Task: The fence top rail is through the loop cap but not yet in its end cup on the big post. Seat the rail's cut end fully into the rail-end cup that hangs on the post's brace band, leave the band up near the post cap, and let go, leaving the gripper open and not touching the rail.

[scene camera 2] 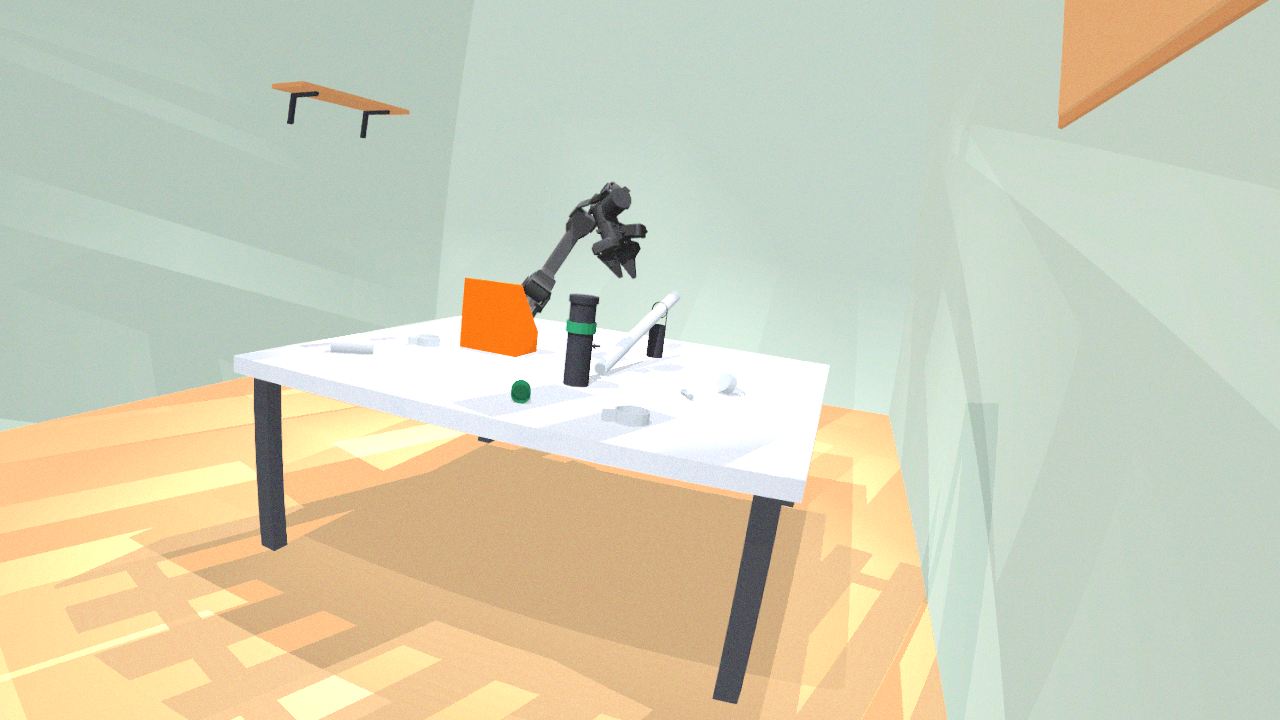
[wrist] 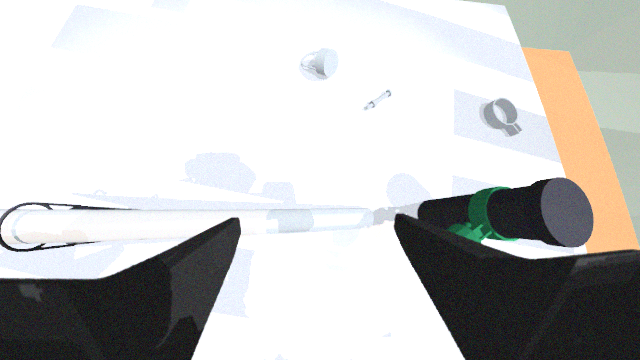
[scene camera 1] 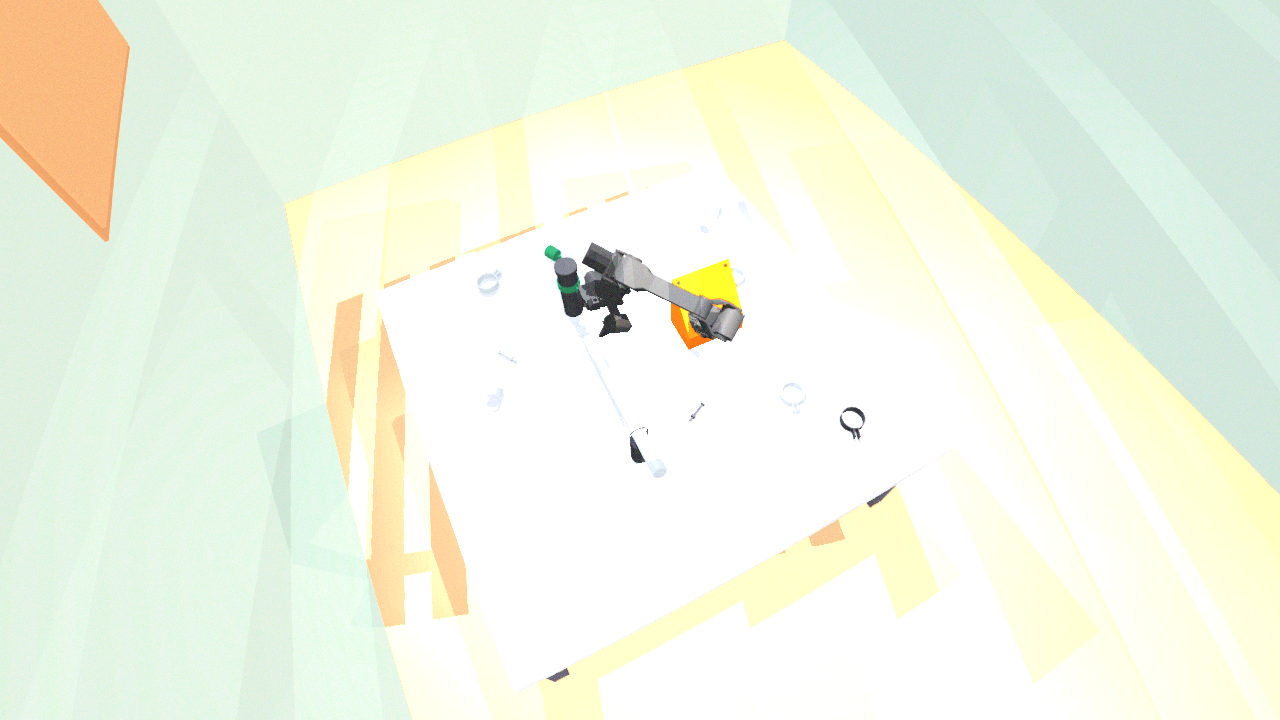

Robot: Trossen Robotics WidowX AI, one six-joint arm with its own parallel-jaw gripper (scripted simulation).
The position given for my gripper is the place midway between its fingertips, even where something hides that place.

My gripper [scene camera 2: 627, 278] is open, with nothing in its grasp. Further things: a white top rail [scene camera 1: 629, 416], a white band [scene camera 2: 631, 416] and a dark big post [scene camera 2: 578, 351].
The white top rail also shows in scene camera 2 [scene camera 2: 627, 342]. My gripper shows as well in the wrist view [wrist: 319, 222] and in scene camera 1 [scene camera 1: 593, 323]. The dark big post shows as well in the wrist view [wrist: 556, 211] and in scene camera 1 [scene camera 1: 565, 268].
